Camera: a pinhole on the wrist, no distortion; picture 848 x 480 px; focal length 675.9 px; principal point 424.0 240.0 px. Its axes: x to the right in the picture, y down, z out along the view. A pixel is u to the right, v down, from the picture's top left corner.
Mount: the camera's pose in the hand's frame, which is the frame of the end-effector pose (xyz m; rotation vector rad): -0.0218 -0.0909 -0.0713 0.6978 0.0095 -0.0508
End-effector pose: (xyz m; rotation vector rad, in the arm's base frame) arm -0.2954 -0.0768 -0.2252 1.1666 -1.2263 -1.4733
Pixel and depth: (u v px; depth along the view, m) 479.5 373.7 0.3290
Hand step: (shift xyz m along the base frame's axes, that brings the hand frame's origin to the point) -0.2320 0.0687 -0.2346
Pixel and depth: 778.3 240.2 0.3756
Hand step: -0.2570 -0.0829 -0.3426
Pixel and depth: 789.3 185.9 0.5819
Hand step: -0.4098 -0.1474 -0.5189
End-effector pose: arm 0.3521 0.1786 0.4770 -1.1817 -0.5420 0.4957
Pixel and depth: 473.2 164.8 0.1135
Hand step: -0.0026 -0.0568 0.1651
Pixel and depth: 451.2 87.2 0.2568
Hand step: -0.0446 -0.0380 0.3083
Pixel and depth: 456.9 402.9 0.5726
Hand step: -0.2535 0.2263 0.4664
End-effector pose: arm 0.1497 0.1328 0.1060 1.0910 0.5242 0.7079
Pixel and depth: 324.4 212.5 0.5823
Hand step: 0.2980 -0.4409 -0.3008
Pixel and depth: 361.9 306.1 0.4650
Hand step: 0.2652 -0.3415 -0.2037
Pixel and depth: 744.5 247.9 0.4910
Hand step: 0.4548 -0.1486 -0.2745
